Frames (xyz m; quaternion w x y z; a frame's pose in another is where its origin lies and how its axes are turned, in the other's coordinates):
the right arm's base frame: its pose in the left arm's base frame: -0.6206 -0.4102 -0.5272 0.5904 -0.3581 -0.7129 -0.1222
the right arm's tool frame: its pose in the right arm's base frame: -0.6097 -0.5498 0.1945 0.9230 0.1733 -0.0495 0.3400
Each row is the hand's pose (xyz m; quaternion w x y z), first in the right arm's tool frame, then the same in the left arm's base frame.
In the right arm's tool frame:
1: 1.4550 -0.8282 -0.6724 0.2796 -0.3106 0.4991 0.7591
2: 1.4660 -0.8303 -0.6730 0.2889 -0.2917 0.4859 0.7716
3: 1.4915 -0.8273 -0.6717 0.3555 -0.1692 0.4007 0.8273
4: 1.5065 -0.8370 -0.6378 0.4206 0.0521 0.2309 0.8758
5: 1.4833 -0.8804 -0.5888 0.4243 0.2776 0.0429 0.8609
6: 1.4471 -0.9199 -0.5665 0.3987 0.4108 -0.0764 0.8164
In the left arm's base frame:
1: -0.3981 -0.2641 0.5217 0.1422 -0.8835 0.4327 0.1095
2: -0.3959 -0.2559 0.5291 0.1463 -0.8806 0.4294 0.1367
3: -0.3910 -0.2328 0.5391 0.1828 -0.8504 0.3927 0.2986
4: -0.4224 -0.2137 0.5501 0.2175 -0.7353 0.3243 0.5540
5: -0.4852 -0.2369 0.5685 0.2203 -0.5469 0.2514 0.7676
6: -0.5246 -0.2777 0.5809 0.2084 -0.3995 0.2025 0.8694

